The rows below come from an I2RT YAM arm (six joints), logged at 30 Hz.
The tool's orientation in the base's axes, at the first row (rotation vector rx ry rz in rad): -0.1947 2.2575 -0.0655
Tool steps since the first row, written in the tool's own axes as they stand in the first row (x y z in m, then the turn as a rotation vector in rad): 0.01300 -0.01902 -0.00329 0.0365 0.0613 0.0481; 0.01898 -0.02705 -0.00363 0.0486 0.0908 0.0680; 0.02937 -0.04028 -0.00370 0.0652 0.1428 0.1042; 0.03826 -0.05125 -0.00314 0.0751 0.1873 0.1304; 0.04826 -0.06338 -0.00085 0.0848 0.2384 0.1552; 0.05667 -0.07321 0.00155 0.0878 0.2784 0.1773
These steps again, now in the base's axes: -0.00846 -0.02094 -0.00563 0.0067 0.0554 -0.0655; -0.01153 -0.02984 -0.00904 0.0109 0.0829 -0.0907; -0.01656 -0.04458 -0.01540 0.0222 0.1322 -0.1324; -0.02042 -0.05684 -0.02128 0.0308 0.1750 -0.1617; -0.02352 -0.07039 -0.02897 0.0377 0.2243 -0.1907; -0.02580 -0.08141 -0.03579 0.0481 0.2637 -0.2117
